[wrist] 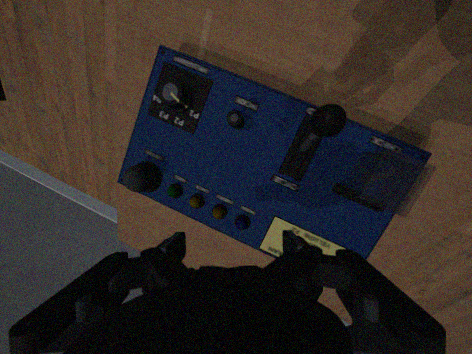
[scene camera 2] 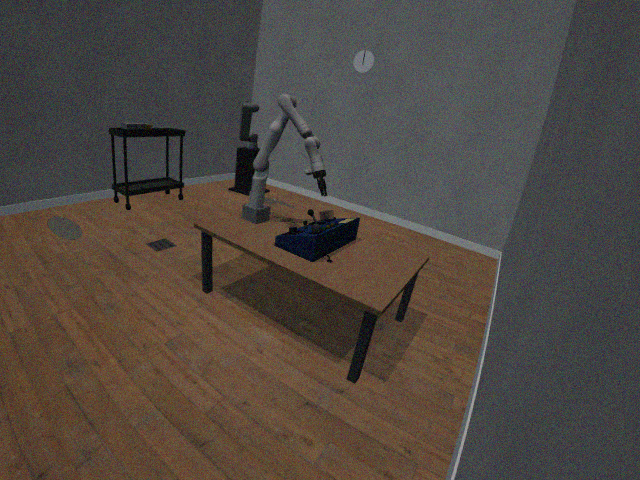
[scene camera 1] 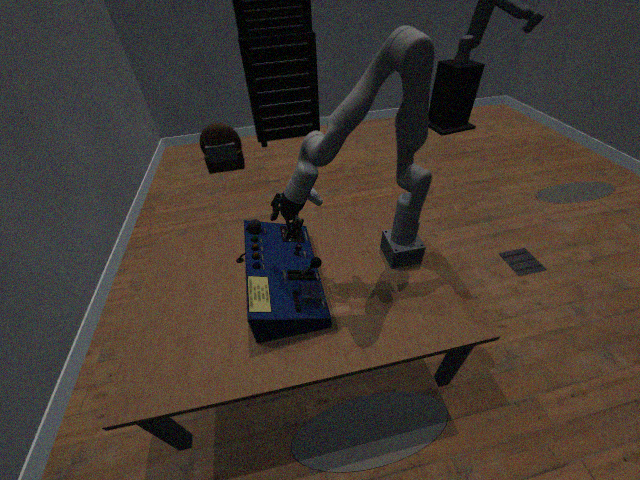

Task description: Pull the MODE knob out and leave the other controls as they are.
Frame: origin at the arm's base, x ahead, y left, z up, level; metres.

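Seen in the pictures: gripper, fingertip midpoint: (wrist: 233, 241) (scene camera 2: 324, 195) (scene camera 1: 279, 229); arm's base, link origin: (scene camera 2: 256, 206) (scene camera 1: 402, 237).
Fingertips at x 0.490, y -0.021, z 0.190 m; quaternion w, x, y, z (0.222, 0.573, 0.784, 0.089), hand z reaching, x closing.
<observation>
Pixels of each thing's top centre, then the offset from my fingertips to it. "spot": a spot on its surface instead.
- blue control box, surface spot: (wrist: 200, 155) spot: dx +0.013, dy -0.115, dz -0.176 m
- small dark round knob, top centre: (wrist: 231, 124) (scene camera 1: 296, 245) dx -0.063, dy -0.062, dz -0.156 m
- dial, top centre: (wrist: 166, 95) dx -0.078, dy -0.181, dz -0.163 m
- black-ball lever, surface spot: (wrist: 328, 120) (scene camera 1: 315, 257) (scene camera 2: 310, 209) spot: dx -0.105, dy +0.059, dz -0.124 m
- large dark knob, surface spot: (wrist: 143, 176) (scene camera 1: 258, 225) spot: dx +0.057, dy -0.192, dz -0.117 m
- see-through cover, top centre: (wrist: 396, 193) (scene camera 1: 308, 288) (scene camera 2: 327, 209) dx -0.041, dy +0.177, dz -0.131 m
- yellow note, surface spot: (scene camera 1: 258, 293) spot: dx +0.122, dy +0.123, dz -0.148 m
The blue control box (scene camera 1: 276, 271) (scene camera 2: 336, 243) (wrist: 200, 155) sits on the table. A small dark round knob (scene camera 1: 298, 250) (wrist: 235, 119) stands on its face between the P1–P4 dial and the lever slot; the blurred label above it looks like MODE. How far it stands out is too dim to tell. My gripper (scene camera 1: 283, 223) (scene camera 2: 324, 194) (wrist: 233, 241) is open and empty, above the box and apart from it. In scene camera 1 it shows over the dial end and partly hides the dial. In the wrist view the knob lies beyond the fingertips.
The dial (wrist: 170, 91), a black-ball lever (scene camera 1: 315, 262) (scene camera 2: 310, 212) (wrist: 328, 120), a large dark knob (scene camera 1: 253, 226) (wrist: 143, 176), several small coloured buttons and a see-through cover (wrist: 382, 170) stand on the box. A yellow note (scene camera 1: 258, 293) (wrist: 300, 237) lies near one edge.
</observation>
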